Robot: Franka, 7 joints.
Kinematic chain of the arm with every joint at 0, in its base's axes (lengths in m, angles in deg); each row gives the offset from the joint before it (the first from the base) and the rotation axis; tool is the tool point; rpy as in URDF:
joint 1: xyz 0 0 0.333 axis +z
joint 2: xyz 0 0 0 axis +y
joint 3: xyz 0 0 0.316 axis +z
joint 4: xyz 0.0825 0 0 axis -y
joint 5: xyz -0.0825 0 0.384 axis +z
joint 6: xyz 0 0 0 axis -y
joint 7: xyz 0.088 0 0 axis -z
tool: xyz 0 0 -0.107 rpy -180 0 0
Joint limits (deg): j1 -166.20..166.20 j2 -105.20..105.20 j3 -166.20..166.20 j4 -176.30..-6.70 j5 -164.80..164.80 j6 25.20..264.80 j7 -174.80..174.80
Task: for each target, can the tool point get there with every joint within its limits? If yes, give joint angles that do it. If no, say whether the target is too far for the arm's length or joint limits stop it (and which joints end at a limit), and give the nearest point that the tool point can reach.
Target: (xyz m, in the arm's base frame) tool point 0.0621 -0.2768 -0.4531
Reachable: no: joint limits stop it (at a limit: joint 2) | nearest point 0.0621 -0.2767 -0.3608 | short by 0.092 m
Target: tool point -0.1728 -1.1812 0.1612
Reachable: no: too far | nearest point -0.1229 -0.8402 0.2108 | short by 0.348 m
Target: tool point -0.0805 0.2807 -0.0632
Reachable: yes | joints -17.85 -78.86 139.25 -121.58 -129.47 198.40 -53.79
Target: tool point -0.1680 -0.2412 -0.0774
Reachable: yes | joints -98.73 59.33 -11.06 -130.58 136.48 161.12 -76.76
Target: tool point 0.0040 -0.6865 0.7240
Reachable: yes | joints 119.57 -42.60 101.25 -54.16 118.75 78.33 102.14
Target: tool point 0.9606 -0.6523 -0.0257
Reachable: no: too far | nearest point 0.6781 -0.4605 0.0798 | short by 0.357 m
